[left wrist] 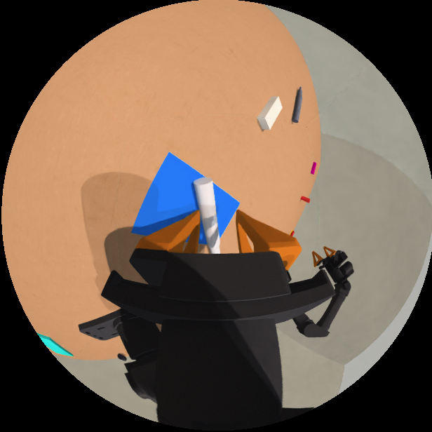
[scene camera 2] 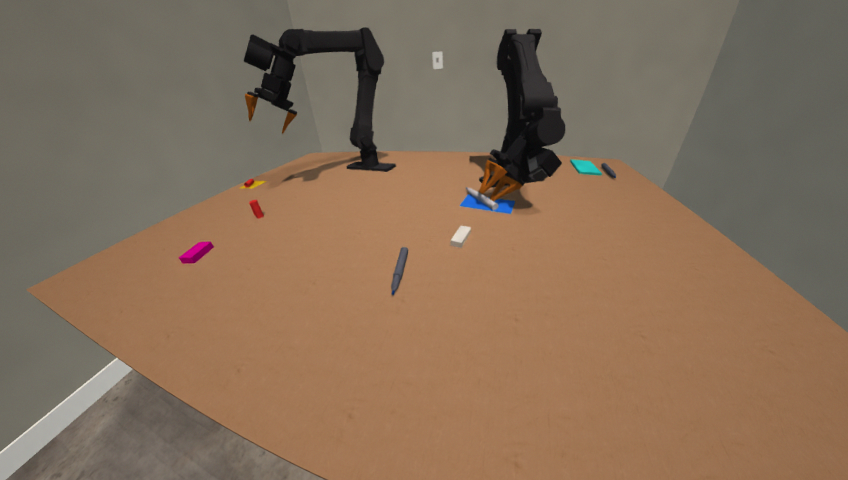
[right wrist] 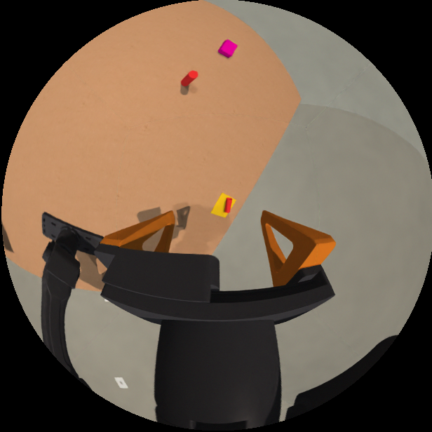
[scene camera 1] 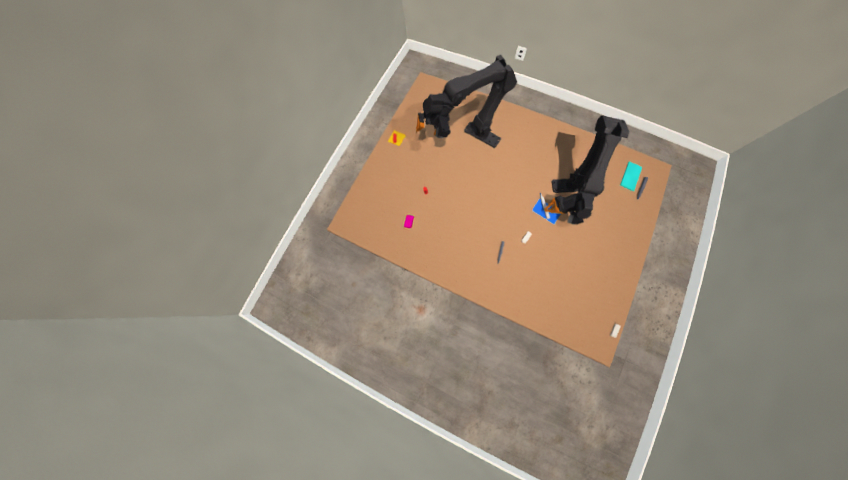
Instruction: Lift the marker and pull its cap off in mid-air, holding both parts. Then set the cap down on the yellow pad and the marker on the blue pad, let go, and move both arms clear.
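Observation:
The white marker lies uncapped on the blue pad. My left gripper is open low over the pad, its fingers on either side of the marker; in the left wrist view the marker is close to one finger and a gap shows at the other. The red cap lies on the yellow pad. My right gripper is open and empty, raised above the table beside the yellow pad.
A second red cylinder and a magenta block lie at the left. A white block and a dark pen lie near the blue pad. A teal block lies at the right.

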